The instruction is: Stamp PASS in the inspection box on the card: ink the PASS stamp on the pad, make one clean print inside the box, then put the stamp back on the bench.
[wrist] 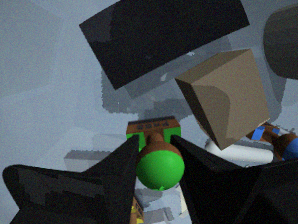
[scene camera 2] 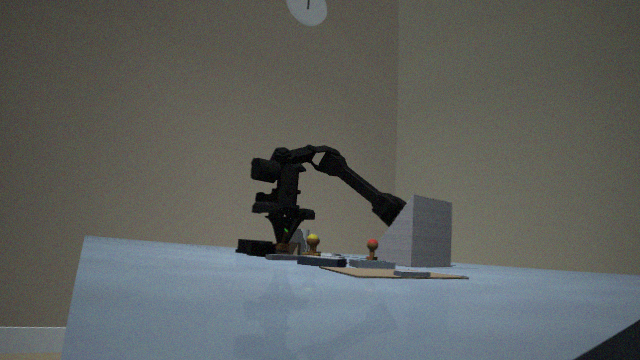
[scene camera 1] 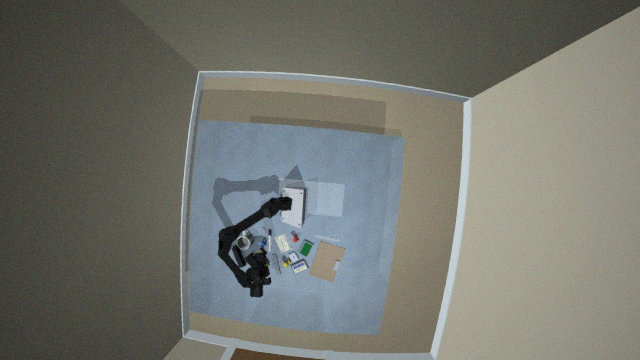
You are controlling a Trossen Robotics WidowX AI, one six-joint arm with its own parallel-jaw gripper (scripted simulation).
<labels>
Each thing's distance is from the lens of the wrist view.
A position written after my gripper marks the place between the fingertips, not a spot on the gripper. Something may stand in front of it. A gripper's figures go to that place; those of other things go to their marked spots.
my gripper (wrist: 154, 140): 0.10 m
green-knobbed stamp (wrist: 159, 165): 0.07 m
brown box (wrist: 225, 92): 0.10 m
white marker (wrist: 234, 152): 0.17 m
The marked spots on the green-knobbed stamp and the white marker are 0.12 m apart.
</labels>
